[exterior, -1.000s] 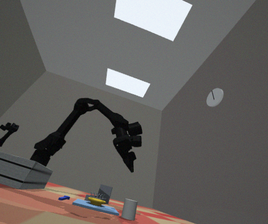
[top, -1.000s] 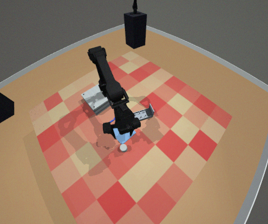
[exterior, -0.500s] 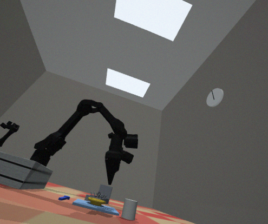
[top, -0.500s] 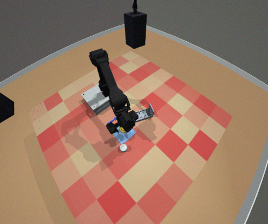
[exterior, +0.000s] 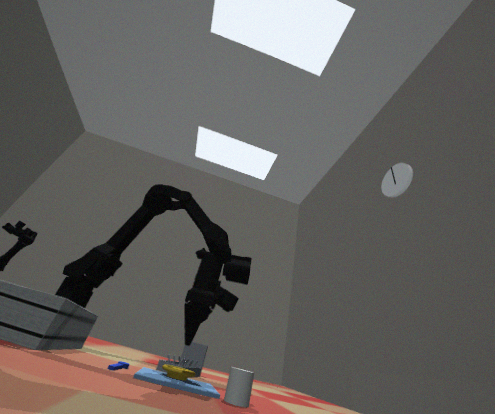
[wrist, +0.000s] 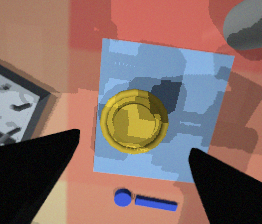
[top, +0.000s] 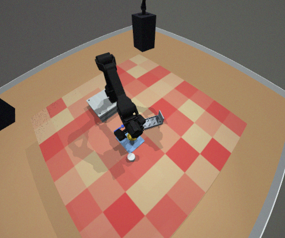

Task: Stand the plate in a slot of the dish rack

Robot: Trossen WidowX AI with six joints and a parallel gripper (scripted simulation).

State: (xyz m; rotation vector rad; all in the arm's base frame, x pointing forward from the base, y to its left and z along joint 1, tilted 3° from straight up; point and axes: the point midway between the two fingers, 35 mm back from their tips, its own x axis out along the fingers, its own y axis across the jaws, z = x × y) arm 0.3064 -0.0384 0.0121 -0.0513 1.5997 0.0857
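Right now my gripper tip is 5 cm above the yellow plate. From my gripper tip the other things lie so: blue spoon (11 cm behind, 6 cm below, 3 cm to the right); then white cup (12 cm ahead, 8 cm to the right, 4 cm below); then light blue mat (6 cm below, 2 cm to the right).
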